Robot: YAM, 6 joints.
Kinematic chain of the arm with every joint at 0, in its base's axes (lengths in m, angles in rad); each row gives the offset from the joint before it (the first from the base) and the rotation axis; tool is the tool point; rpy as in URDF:
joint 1: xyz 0 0 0.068 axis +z
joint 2: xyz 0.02 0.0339 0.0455 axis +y
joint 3: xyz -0.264 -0.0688 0 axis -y
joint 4: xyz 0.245 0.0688 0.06 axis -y
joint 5: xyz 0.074 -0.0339 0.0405 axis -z
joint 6: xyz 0.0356 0 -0.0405 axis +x
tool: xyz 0 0 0 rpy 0 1.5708 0
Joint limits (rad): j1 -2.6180..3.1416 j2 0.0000..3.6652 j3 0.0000..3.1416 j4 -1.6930..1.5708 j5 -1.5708..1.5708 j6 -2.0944..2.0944
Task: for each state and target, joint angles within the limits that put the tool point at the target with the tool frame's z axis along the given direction. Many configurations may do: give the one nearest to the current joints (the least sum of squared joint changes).
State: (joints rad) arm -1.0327 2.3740 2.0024 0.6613 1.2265 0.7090
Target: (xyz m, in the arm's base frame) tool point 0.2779 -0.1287 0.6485 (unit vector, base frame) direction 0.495 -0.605 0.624
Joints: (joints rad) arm -0.3906 1.8064 2.5244 0.0186 0.3800 0.7090
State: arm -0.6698 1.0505 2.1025 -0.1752 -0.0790 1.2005
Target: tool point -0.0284 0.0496 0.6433 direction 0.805 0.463 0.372
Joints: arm -0.5261 0.9720 2.2823 -0.6342 -0.9345 1.2005
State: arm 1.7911 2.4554 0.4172 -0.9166 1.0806 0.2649
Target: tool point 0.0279 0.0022 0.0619 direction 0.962 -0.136 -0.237
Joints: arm 2.3043 2.2096 0.0021 -0.6261 0.6733 0.2649
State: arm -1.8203 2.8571 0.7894 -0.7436 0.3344 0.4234
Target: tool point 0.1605 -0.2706 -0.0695 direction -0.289 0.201 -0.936
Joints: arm -1.0195 2.5516 1.1954 -0.5465 0.1414 0.4234
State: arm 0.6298 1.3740 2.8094 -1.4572 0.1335 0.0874
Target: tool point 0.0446 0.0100 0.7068 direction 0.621 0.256 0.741
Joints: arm 0.0394 1.5984 3.1395 -0.6755 -0.2334 0.0874
